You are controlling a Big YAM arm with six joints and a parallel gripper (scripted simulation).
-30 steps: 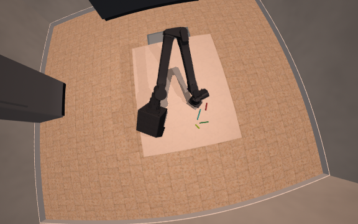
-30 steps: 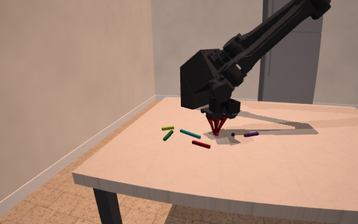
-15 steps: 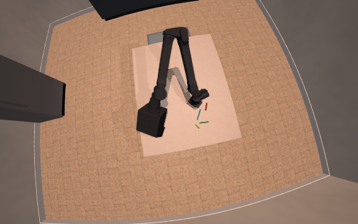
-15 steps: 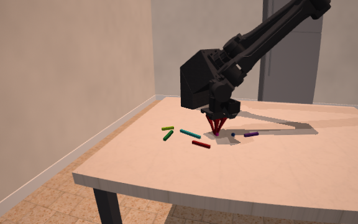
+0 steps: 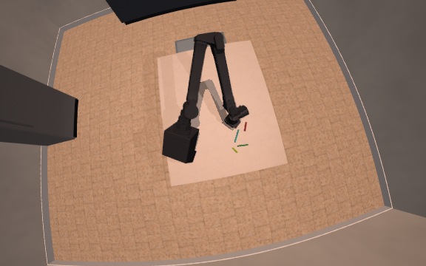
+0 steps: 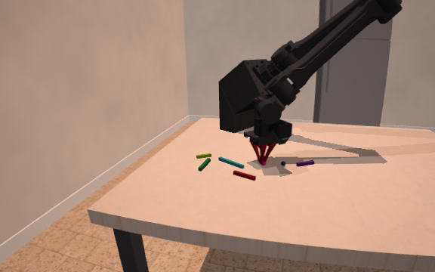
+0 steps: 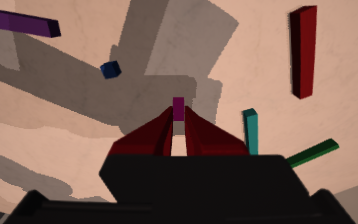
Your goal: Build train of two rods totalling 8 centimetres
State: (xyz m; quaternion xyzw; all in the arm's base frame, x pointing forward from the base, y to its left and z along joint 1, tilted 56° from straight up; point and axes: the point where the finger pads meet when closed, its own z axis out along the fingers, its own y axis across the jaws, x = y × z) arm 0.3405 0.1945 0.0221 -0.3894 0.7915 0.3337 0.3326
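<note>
Now: hand 10 mm above the magenta rod. From my hand the other things lie so: red rod: 110 mm ahead, 10 mm below; turquoise rod: 50 mm ahead, 80 mm to the right, 10 mm below; blue rod: 30 mm behind, 60 mm to the left, 10 mm below.
</note>
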